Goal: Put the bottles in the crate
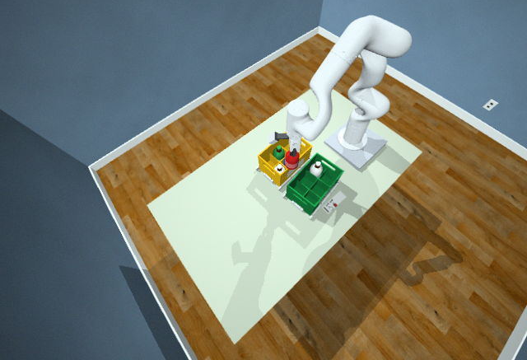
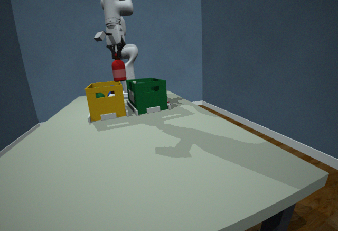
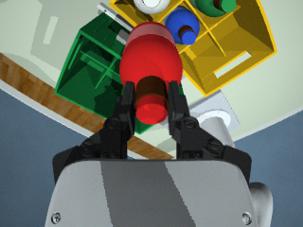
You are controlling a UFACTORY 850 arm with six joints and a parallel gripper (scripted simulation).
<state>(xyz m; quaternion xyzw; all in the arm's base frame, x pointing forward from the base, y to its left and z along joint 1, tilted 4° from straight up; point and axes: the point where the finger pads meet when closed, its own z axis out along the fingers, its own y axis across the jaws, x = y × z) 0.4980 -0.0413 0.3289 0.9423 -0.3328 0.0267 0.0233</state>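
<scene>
My gripper is now 70 mm above the red bottle. Also, from my hand: blue-label bottle: 40 mm behind, 50 mm to the right, 250 mm below; green bottle: 30 mm behind, 140 mm to the right, 250 mm below; yellow crate: 40 mm behind, 90 mm to the right, 250 mm below.
</scene>
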